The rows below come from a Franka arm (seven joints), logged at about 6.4 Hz.
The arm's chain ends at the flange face. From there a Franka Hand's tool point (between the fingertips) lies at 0.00 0.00 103.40 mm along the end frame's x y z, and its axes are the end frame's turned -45 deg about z.
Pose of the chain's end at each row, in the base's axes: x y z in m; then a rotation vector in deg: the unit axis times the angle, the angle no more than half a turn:
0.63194 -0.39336 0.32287 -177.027 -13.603 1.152
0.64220 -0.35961 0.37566 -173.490 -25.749 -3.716
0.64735 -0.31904 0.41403 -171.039 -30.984 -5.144
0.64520 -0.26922 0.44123 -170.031 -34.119 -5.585
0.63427 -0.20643 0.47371 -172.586 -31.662 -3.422
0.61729 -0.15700 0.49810 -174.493 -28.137 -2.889
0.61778 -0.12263 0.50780 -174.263 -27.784 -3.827
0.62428 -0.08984 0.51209 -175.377 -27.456 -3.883
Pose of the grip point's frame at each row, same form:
0.63026 -0.38906 0.21957 -158.261 -80.270 -0.387
0.64532 -0.35082 0.27268 -151.467 -90.802 -6.154
0.65139 -0.30714 0.31140 -147.539 -94.966 -8.377
0.64940 -0.25646 0.33871 -145.496 -97.572 -9.015
0.63677 -0.19773 0.37071 -148.285 -95.914 -5.838
0.61970 -0.15071 0.39492 -151.232 -93.257 -4.600
0.62121 -0.11570 0.40469 -151.362 -92.968 -5.633
0.62806 -0.08479 0.40888 -152.472 -93.061 -5.069

